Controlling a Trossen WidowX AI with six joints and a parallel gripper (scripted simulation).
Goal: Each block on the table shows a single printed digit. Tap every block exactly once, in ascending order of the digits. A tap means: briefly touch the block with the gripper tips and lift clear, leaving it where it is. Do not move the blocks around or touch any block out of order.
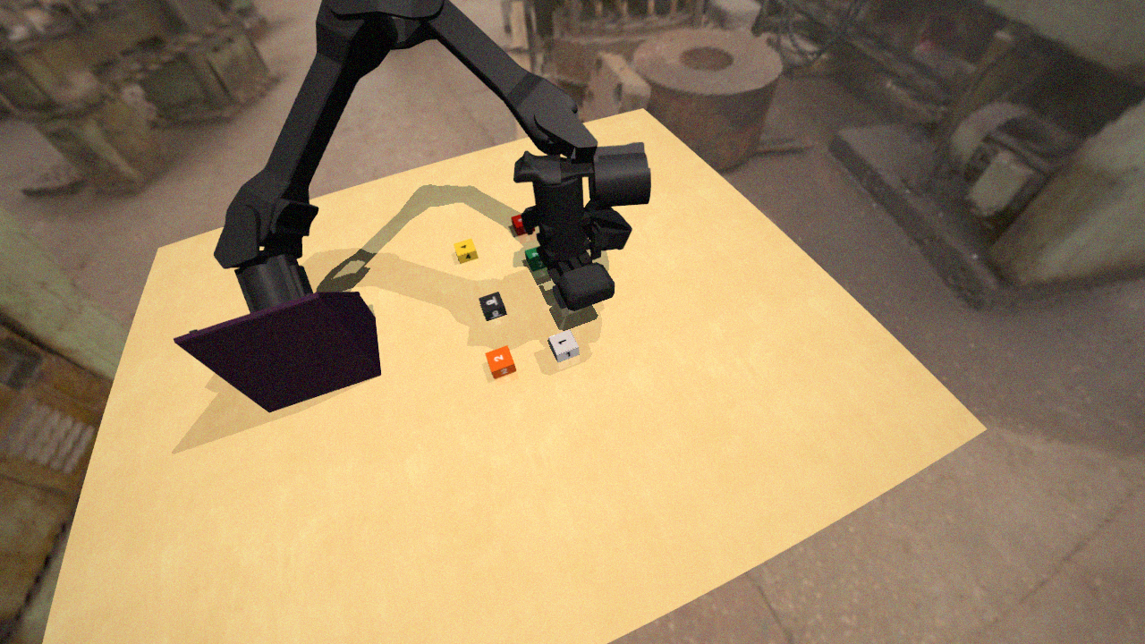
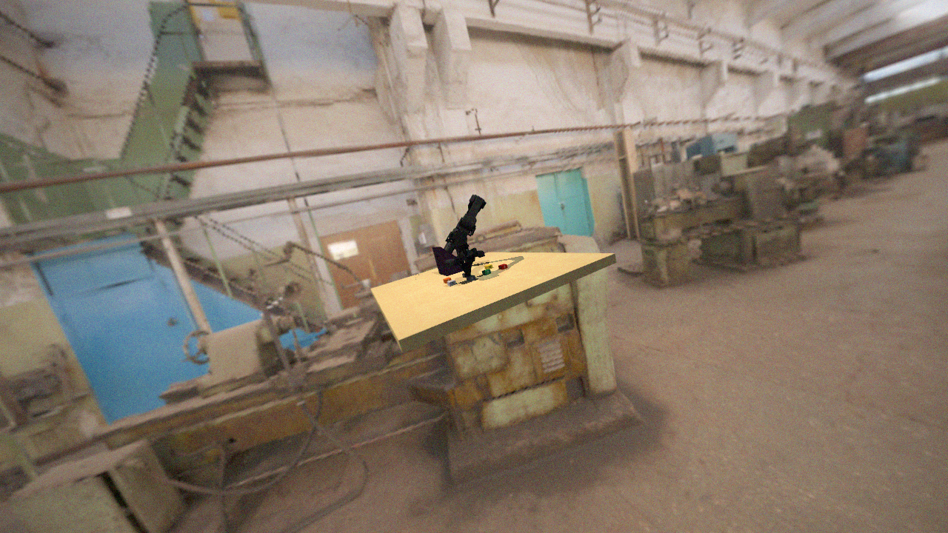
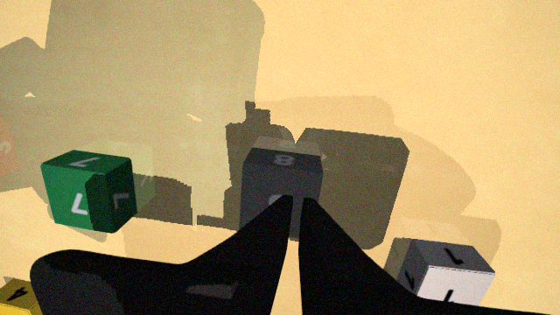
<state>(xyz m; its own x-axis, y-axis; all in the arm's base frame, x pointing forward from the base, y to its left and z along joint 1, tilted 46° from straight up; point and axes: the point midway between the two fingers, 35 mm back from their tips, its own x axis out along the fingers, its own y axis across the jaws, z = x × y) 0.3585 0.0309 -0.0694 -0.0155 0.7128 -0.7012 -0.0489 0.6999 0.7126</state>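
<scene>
Right now the grey 8 block is 10 mm to the left of my gripper tip and 10 mm below it. From my gripper tip the other things lie so: black 9 block: 110 mm behind, 30 mm to the left, 10 mm below; green 7 block: 100 mm to the left, 20 mm behind, 10 mm below; white 1 block: 80 mm to the right, 40 mm behind, 10 mm below.
</scene>
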